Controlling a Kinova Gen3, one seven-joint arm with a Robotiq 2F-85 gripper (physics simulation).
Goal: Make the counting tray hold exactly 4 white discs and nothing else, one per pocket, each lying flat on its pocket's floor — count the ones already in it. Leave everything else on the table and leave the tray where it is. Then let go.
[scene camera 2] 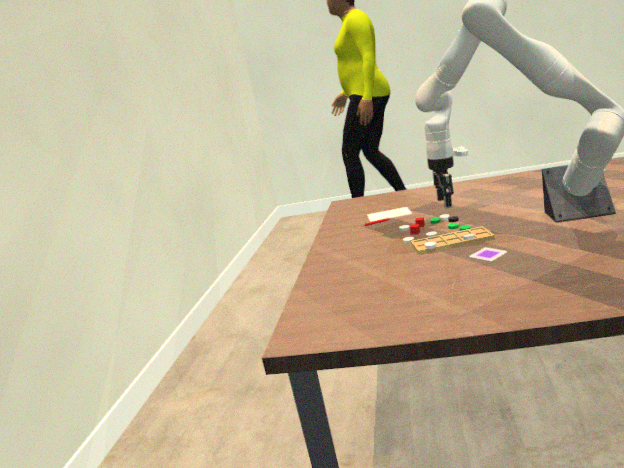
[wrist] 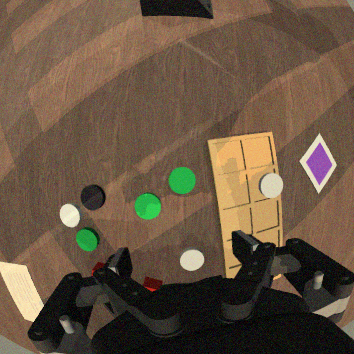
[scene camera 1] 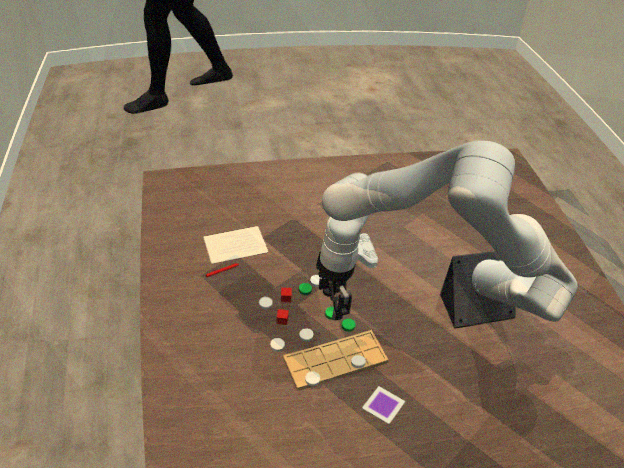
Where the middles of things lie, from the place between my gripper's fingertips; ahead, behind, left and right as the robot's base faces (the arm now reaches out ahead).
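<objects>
There is the tan counting tray (scene camera 1: pixel 332 360), which I see 1 cm ahead of my hand, 8 cm below it and 10 cm to the left of it.
</objects>
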